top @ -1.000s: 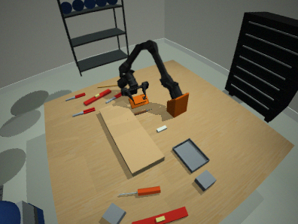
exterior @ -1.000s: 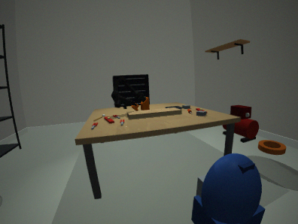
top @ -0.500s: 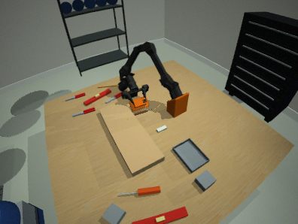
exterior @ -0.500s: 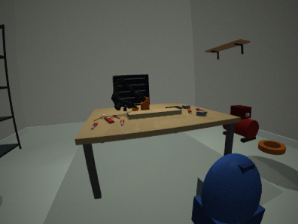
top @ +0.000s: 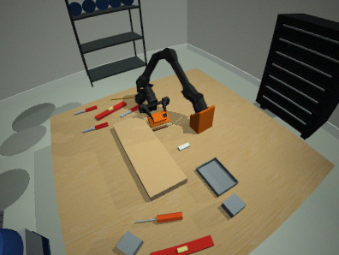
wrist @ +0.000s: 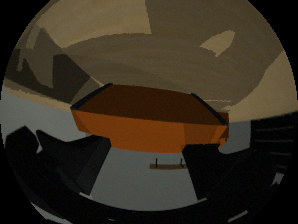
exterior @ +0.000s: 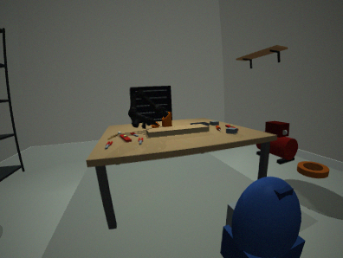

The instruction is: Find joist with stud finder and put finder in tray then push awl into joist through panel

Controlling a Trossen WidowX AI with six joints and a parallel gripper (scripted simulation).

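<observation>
The orange stud finder is 20 mm behind my gripper tip and 10 mm below it. Also, from my gripper tip: indicator window: 30 mm behind, 10 mm to the left, 10 mm above; grey tray: 50 mm behind, 450 mm to the left, 50 mm below; awl: 10 mm behind, 30 mm to the left, 60 mm below.
</observation>
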